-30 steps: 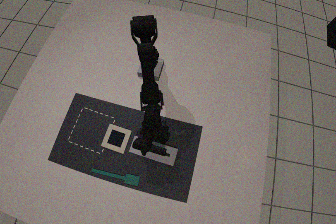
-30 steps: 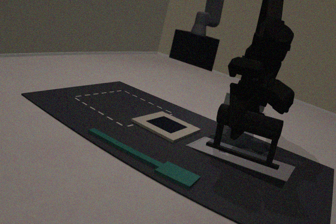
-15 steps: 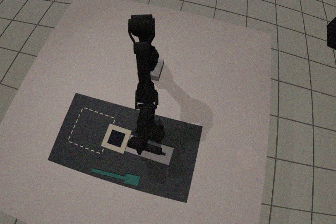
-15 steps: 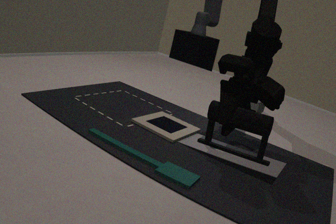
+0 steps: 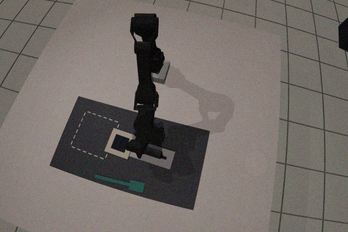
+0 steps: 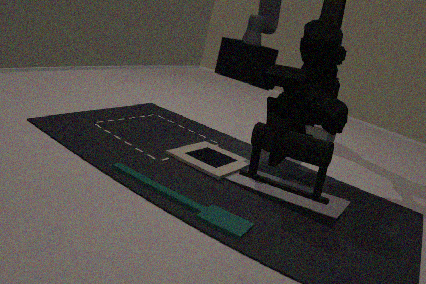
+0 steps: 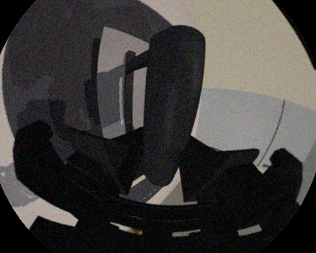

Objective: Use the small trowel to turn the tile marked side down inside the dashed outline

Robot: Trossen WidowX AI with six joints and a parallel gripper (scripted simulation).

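Right now the dark mat is 80 mm below my gripper tip, 70 mm to the right of it and 10 mm behind it. From my gripper tip the other things lie so: teal flat tool 130 mm ahead, 50 mm below, 20 mm to the right; tile 110 mm to the right, 50 mm below, 10 mm behind.
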